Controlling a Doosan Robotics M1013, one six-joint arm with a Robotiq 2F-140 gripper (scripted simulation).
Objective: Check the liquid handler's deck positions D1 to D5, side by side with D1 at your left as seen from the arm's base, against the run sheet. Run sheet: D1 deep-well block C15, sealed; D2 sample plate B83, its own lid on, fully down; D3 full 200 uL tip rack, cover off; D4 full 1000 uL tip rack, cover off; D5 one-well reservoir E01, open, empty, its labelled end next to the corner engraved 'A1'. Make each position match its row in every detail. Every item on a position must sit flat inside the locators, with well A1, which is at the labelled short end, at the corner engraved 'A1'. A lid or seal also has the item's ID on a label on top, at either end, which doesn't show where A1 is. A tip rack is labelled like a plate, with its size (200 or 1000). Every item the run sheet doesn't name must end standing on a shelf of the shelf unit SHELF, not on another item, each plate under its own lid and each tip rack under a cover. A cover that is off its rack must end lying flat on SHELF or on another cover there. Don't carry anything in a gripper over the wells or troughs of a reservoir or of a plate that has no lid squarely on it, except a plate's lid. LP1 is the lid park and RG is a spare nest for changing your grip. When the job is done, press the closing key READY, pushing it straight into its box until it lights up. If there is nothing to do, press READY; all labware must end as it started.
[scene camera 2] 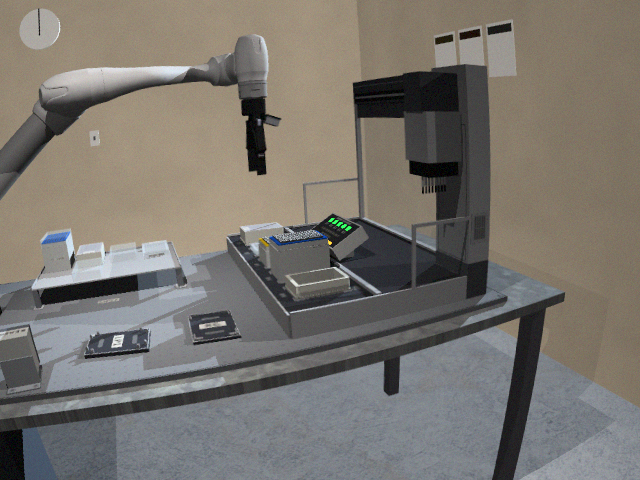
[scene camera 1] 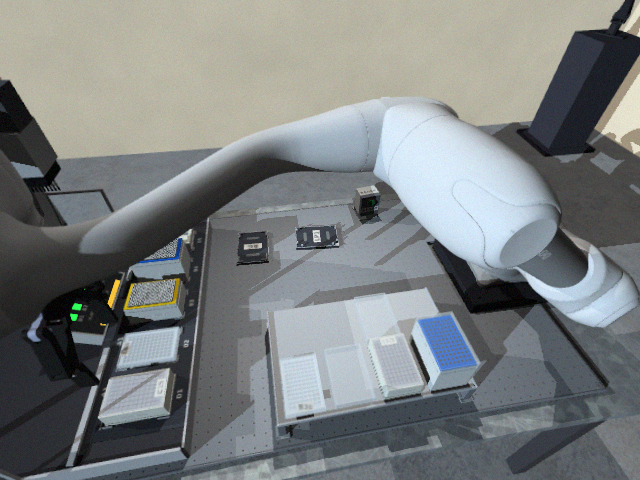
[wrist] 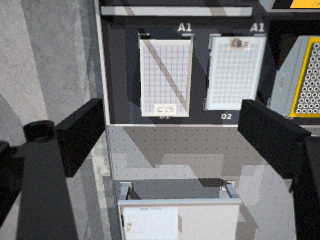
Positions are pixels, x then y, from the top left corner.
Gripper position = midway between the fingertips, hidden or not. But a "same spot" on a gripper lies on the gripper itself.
My gripper shows in scene camera 2, in scene camera 1 [101,350] and in the wrist view. A blue-rimmed tip rack shows in scene camera 2 [297,252] and in scene camera 1 [173,261]; in the wrist view it is out of frame. The same spot on my gripper: [scene camera 2: 256,156] is [wrist: 274,169].
